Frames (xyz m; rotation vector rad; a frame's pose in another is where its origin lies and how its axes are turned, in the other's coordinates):
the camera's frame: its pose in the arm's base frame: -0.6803 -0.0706 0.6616 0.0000 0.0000 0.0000
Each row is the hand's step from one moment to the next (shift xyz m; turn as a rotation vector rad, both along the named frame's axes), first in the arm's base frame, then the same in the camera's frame.
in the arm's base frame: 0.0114 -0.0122 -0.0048 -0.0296 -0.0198 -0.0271
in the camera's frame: 0.0114 -0.0122 -0.0048 -0.0296 -0.0198 -0.0271
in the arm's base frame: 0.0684 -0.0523 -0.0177 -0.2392 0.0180 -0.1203
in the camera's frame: 0.0684 -0.0523 -0.0177 -0.2392 0.0180 -0.1203
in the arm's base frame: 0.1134 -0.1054 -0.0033 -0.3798 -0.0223 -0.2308
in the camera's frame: 0.1134 -0.1054 -0.0033 -0.3798 -0.0223 -0.2308
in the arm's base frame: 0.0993 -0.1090 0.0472 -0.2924 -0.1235 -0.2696
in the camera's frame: 0.0993 -0.1090 0.0472 -0.2924 -0.1235 -0.2696
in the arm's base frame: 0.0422 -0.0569 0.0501 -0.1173 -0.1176 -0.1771
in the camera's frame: 0.0422 -0.0569 0.0501 -0.1173 -0.1176 -0.1771
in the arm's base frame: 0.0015 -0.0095 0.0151 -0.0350 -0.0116 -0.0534
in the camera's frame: 0.0015 -0.0095 0.0151 -0.0350 -0.0116 -0.0534
